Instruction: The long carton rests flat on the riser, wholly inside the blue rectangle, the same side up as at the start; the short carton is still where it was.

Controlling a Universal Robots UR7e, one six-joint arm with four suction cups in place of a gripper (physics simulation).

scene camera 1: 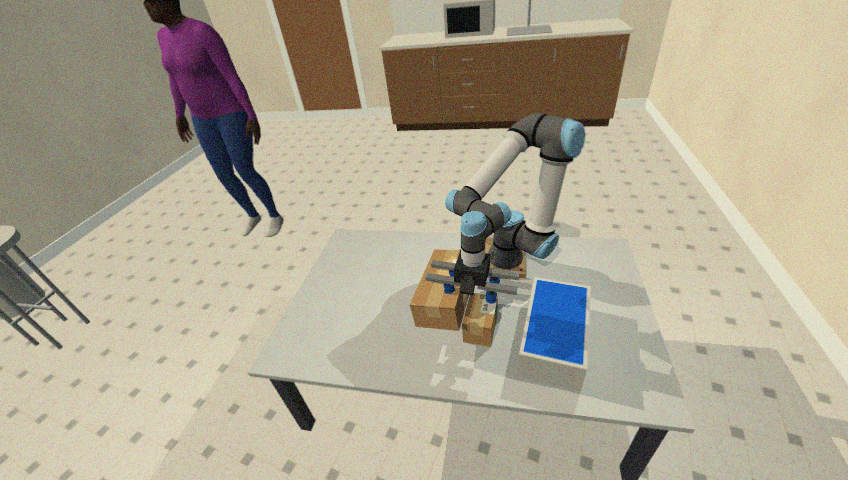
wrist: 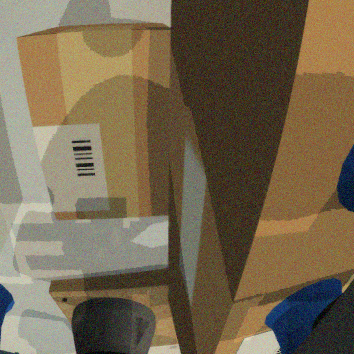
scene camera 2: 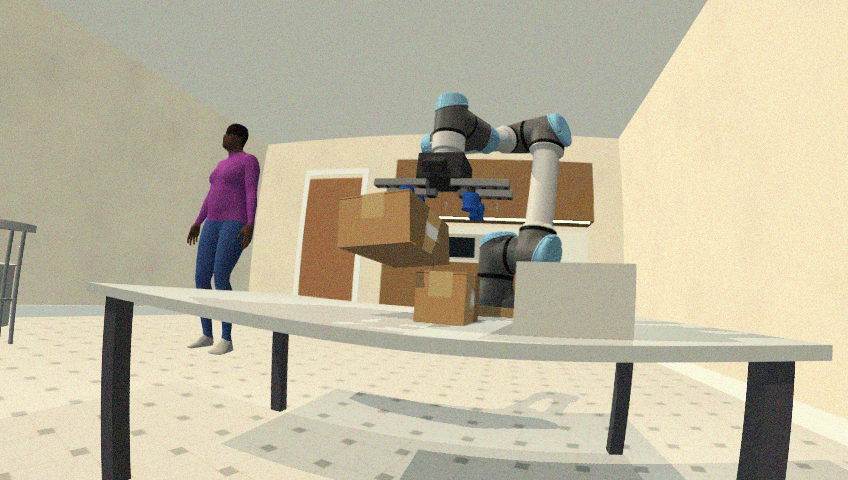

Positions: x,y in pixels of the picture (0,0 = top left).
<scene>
My suction head (wrist: 292,318) is 0.11 m from the lens. A long carton (wrist: 253,213): 0.07 m from the lens. A short carton (wrist: 98,94): 0.20 m from the lens. The marked spots on the long carton and my suction head are 0.05 m apart.
</scene>
